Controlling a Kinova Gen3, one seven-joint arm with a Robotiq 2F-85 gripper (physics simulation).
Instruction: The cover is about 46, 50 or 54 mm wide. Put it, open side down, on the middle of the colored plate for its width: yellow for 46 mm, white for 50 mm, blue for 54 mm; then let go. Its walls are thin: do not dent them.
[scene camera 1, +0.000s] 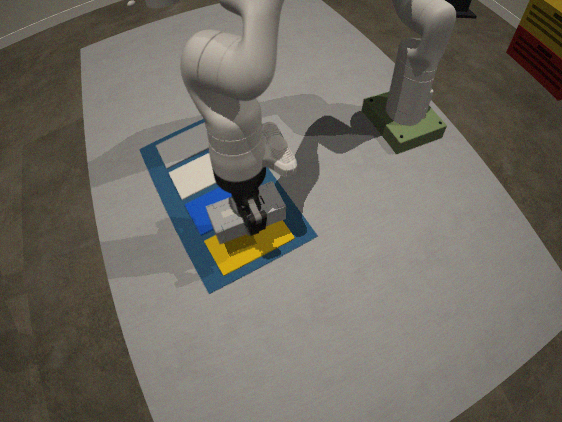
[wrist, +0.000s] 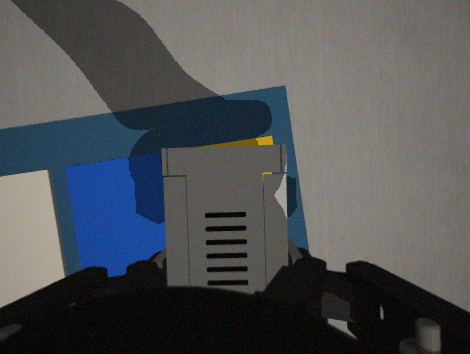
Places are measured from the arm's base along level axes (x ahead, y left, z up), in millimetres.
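Pixels of known places: gripper, between the fingertips: (scene camera 1: 246, 218) (wrist: 231, 258); arm's base, origin of its link: (scene camera 1: 403, 112).
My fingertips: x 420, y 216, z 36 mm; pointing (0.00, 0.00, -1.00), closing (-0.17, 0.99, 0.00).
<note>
Ahead of a thing's pixels: the offset from my fingertips to its middle. "pt": to the spot under its first point.
The grey cover {dx -1, dy +0, dz +16 mm} (scene camera 1: 274, 200) (wrist: 225, 190) is held level above the yellow plate (scene camera 1: 225, 265) (wrist: 266, 140), with its closed, slotted side up in the wrist view. Its shadow falls on that plate, and a gap shows below it in the scene view. My gripper (scene camera 1: 251, 217) (wrist: 231, 258) points down and is shut on the cover across its width; the fingertips are partly hidden. In the wrist view the cover hides most of the yellow plate and is turned slightly relative to it. The blue plate {dx +28, dy -89, dz -76 mm} (scene camera 1: 199, 217) (wrist: 105, 210) lies beside it, then the white plate (scene camera 1: 192, 177) (wrist: 25, 220).
The plates lie on a dark blue board (scene camera 1: 180, 215) (wrist: 65, 135), which also has a grey field {pt dx +101, dy -266, dz -74 mm} (scene camera 1: 182, 145) at its far end. A second arm (scene camera 1: 412, 95) stands on a green base (scene camera 1: 420, 132) at the upper right. Yellow and red boxes (scene camera 1: 542, 55) stand beyond.
</note>
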